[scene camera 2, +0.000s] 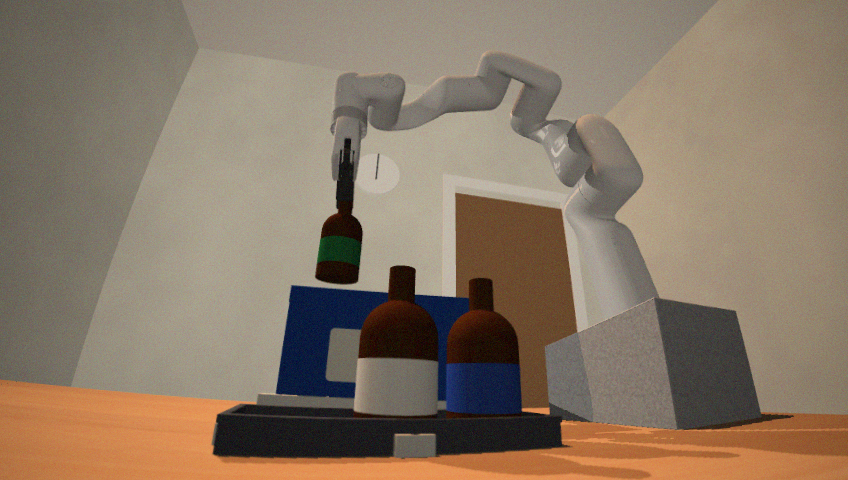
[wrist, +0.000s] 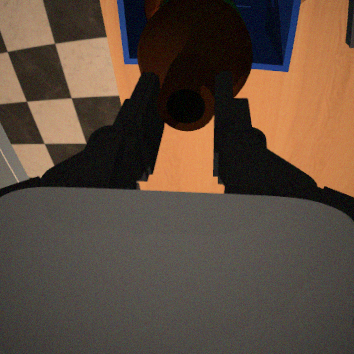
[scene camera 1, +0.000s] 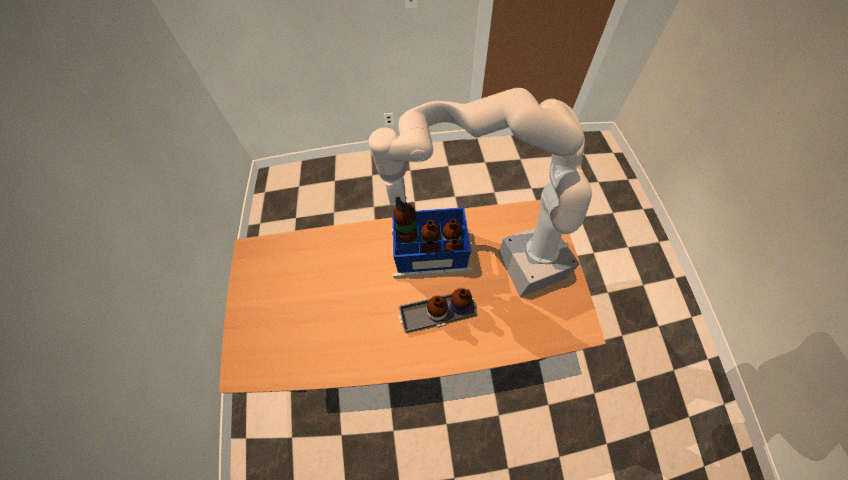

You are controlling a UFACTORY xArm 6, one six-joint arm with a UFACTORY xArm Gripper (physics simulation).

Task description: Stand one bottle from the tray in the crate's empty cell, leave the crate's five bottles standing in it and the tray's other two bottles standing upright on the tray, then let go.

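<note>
My gripper is shut on the neck of the green-label brown bottle. The bottle hangs slightly tilted, its base above the rim of the blue crate, over its left side in scene camera 1. The front-left cell there looks empty. Four crate bottles show, including two at the back; the back-left cell is hidden behind the held bottle. The white-label bottle and blue-label bottle stand upright on the dark tray.
The wooden table carries the crate, the tray and the arm's grey base block. A pale strip lies along the crate's front foot. The tray lies in front of the crate in scene camera 1.
</note>
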